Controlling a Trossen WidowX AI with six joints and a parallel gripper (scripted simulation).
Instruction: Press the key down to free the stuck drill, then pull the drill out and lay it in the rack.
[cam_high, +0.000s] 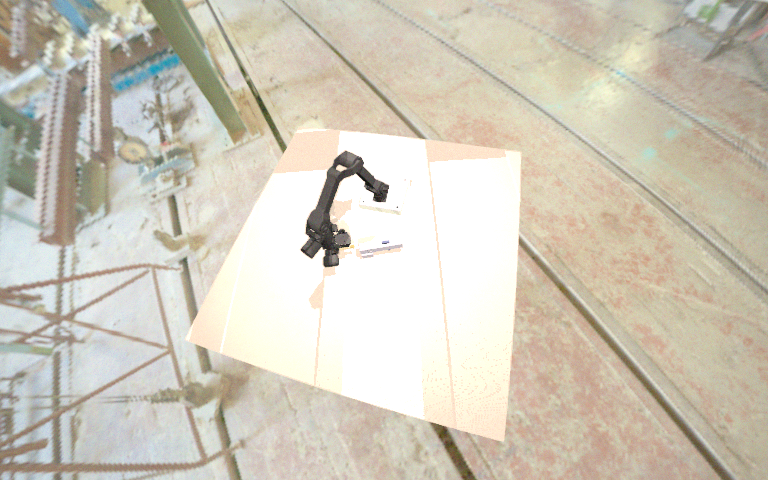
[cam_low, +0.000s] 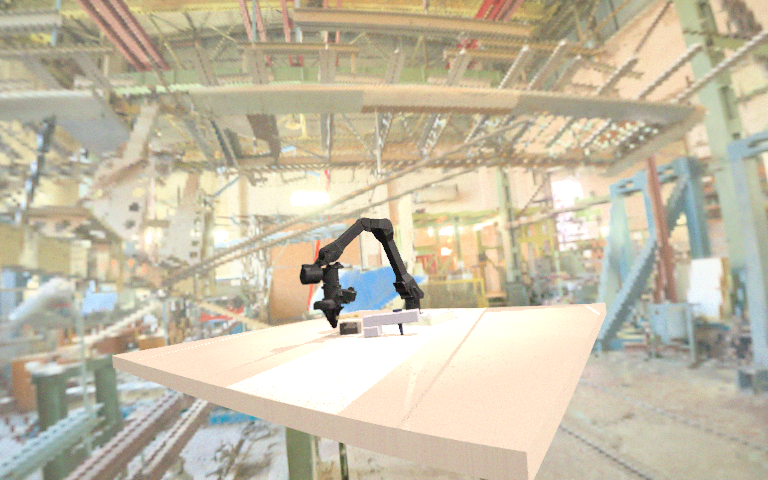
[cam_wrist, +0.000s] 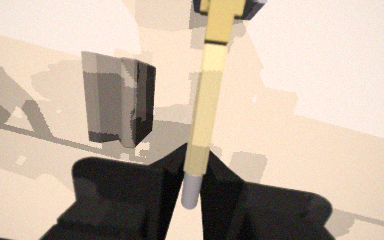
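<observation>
The rack is 8 cm behind my gripper tip, 1 cm to the left of it and 1 cm below it. Round my gripper tip: housing: 19 cm to the left, 5 cm behind, 2 cm above.
</observation>
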